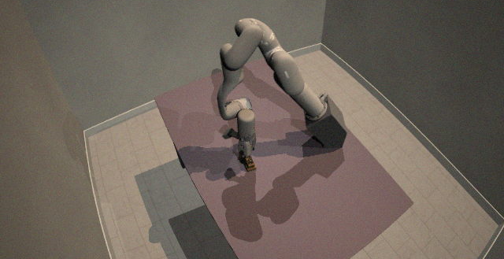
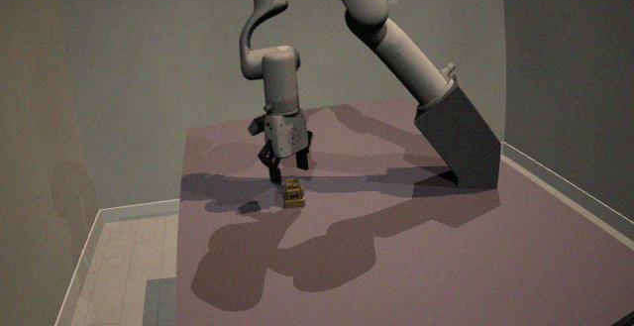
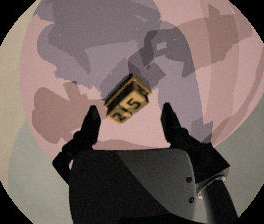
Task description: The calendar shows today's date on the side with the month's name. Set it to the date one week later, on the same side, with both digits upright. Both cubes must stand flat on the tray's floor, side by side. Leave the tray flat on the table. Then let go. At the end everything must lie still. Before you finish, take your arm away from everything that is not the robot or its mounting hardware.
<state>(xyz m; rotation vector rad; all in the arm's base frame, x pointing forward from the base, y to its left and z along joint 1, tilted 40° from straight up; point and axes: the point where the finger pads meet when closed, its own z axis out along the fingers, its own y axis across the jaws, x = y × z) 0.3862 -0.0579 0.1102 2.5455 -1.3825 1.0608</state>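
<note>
The yellow digit cube lies 4 cm below my hand and 1 cm behind it. Round my hand: tray (6 cm below, 1 cm to the left).
</note>
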